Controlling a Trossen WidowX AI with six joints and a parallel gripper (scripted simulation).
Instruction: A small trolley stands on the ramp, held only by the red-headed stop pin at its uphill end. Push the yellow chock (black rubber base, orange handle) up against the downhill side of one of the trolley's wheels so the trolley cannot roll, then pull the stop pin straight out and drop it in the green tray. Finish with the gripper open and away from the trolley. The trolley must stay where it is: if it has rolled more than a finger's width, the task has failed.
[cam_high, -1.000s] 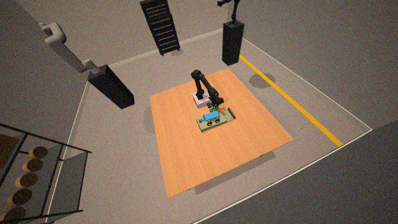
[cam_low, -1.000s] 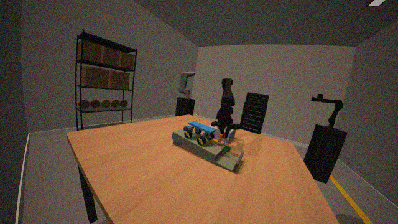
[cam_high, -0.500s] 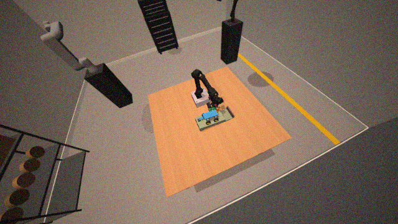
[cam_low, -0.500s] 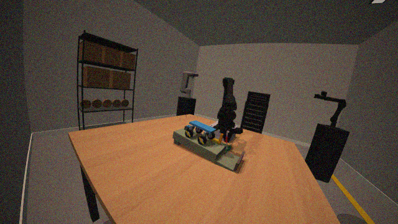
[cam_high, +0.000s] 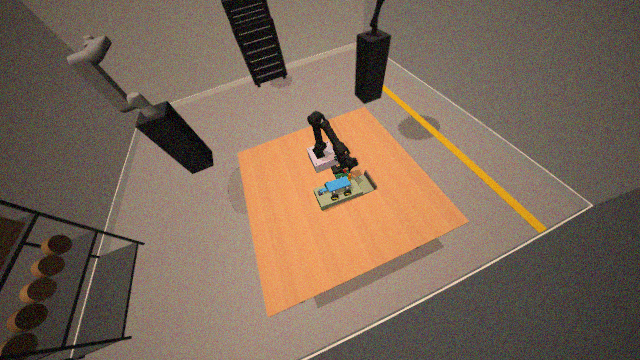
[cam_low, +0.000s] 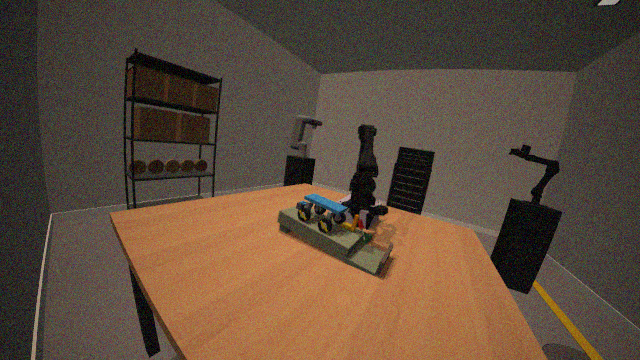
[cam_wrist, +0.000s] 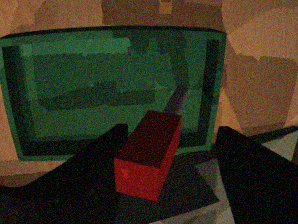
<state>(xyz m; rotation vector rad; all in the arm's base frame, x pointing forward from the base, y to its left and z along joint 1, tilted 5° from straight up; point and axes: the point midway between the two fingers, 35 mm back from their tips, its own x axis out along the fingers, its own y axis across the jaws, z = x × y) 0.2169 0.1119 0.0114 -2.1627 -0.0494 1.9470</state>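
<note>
Right now my gripper tip is 1 cm above the red-headed stop pin. From my gripper tip the other things lie so: green tray (1 cm behind, 2 cm to the right, 6 cm below); then grey-green ramp (12 cm ahead, 13 cm to the right, 1 cm below); then yellow chock (7 cm ahead, 4 cm to the right, 3 cm above).
</note>
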